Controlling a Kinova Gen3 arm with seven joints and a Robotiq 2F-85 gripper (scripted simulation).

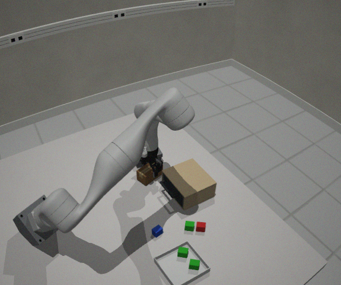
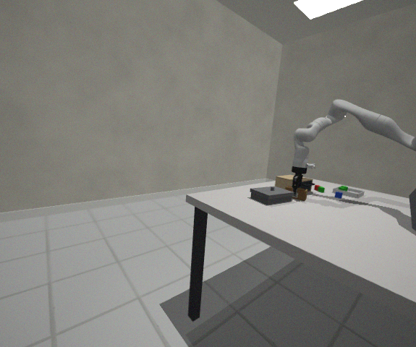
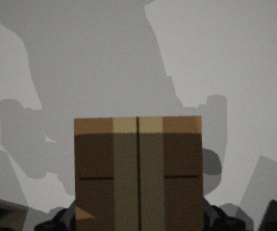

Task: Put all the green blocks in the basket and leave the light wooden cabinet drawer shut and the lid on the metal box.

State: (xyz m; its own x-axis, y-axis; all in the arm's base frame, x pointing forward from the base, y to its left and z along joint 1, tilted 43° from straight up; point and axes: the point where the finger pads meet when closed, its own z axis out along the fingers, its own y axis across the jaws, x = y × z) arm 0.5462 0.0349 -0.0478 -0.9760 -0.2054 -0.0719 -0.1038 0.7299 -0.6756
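Right now the darker brown wooden box is right at my hand. Also, from my hand: blue block: 180 mm behind, 260 mm to the right, 20 mm below; light wooden cabinet: 60 mm ahead, 170 mm to the right; knobbed lid: 80 mm ahead, 150 mm to the left, 10 mm above.
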